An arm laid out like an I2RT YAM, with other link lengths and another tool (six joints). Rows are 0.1 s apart.
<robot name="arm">
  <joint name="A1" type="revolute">
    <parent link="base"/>
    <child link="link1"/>
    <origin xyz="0 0 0.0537" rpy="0 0 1.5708"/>
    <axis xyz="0 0 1"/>
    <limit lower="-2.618" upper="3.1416"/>
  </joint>
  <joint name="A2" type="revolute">
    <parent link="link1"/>
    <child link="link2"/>
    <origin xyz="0.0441 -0.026 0.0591" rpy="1.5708 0 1.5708"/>
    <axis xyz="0 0 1"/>
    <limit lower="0" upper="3.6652"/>
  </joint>
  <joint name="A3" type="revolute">
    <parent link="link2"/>
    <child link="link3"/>
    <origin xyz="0.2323 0 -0.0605" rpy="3.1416 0 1.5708"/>
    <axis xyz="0 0 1"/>
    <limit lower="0" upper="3.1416"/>
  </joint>
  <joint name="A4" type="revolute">
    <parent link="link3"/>
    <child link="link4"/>
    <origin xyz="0.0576 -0.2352 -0.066" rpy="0 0 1.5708"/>
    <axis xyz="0 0 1"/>
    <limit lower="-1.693" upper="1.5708"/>
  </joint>
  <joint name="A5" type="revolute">
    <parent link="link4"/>
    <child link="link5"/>
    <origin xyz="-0.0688 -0.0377 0.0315" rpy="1.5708 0 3.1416"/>
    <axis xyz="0 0 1"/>
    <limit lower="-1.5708" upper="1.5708"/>
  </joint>
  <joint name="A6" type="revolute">
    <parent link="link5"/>
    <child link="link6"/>
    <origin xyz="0.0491 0 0.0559" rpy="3.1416 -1.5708 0"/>
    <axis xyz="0 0 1"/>
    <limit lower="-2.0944" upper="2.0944"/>
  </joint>
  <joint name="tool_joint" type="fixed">
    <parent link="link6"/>
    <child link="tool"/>
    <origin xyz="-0.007 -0.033 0.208" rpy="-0.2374 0 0.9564"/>
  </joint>
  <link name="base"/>
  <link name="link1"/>
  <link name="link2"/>
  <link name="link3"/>
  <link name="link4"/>
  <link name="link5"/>
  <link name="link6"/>
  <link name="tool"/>
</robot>
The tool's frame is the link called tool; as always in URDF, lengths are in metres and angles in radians.
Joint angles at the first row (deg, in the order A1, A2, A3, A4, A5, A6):
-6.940 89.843 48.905 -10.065 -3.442 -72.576
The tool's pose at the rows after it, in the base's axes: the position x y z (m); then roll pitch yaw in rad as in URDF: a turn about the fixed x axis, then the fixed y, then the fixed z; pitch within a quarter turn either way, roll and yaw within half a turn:
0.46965 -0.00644 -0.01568 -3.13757 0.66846 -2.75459
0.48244 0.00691 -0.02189 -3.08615 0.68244 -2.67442
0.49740 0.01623 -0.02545 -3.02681 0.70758 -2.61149
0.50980 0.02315 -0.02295 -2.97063 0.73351 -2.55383
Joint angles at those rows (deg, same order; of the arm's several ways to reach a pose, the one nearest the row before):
-4.645 92.794 48.773 -5.737 -3.333 -75.570
-2.656 96.073 48.754 -0.734 -2.590 -77.232
-0.841 99.502 48.729 5.257 -1.212 -77.996
0.339 101.623 48.839 9.803 -0.339 -78.892

